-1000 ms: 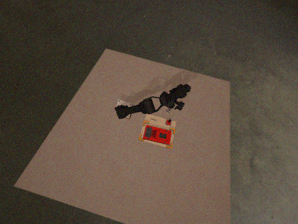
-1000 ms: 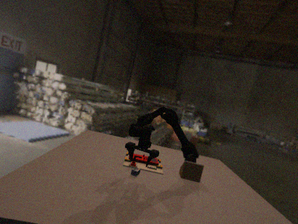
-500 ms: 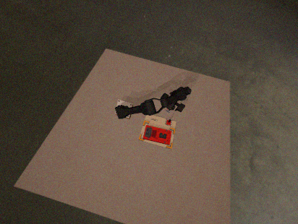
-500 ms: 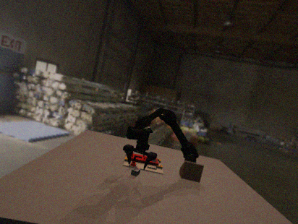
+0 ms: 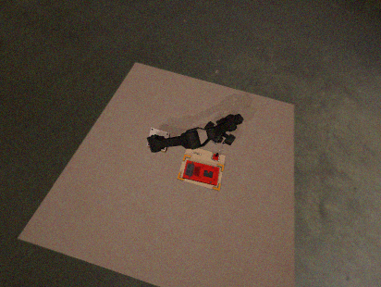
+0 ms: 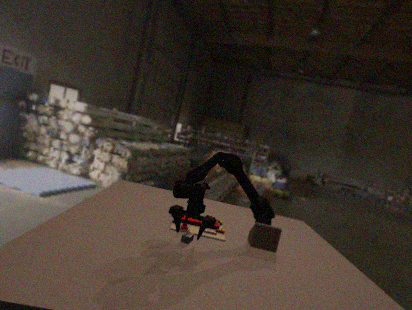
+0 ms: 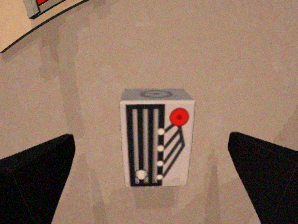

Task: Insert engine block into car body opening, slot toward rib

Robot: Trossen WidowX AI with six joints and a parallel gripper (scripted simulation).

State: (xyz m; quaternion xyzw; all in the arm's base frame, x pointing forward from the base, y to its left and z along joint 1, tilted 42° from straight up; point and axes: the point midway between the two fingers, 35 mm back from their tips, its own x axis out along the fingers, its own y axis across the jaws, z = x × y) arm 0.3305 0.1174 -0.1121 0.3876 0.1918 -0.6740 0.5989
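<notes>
The dark post is 110 mm to the right of my gripper tip, 20 mm ahead of it and 10 mm above it. From my gripper tip the other things lie so: engine block: 10 mm below.
</notes>
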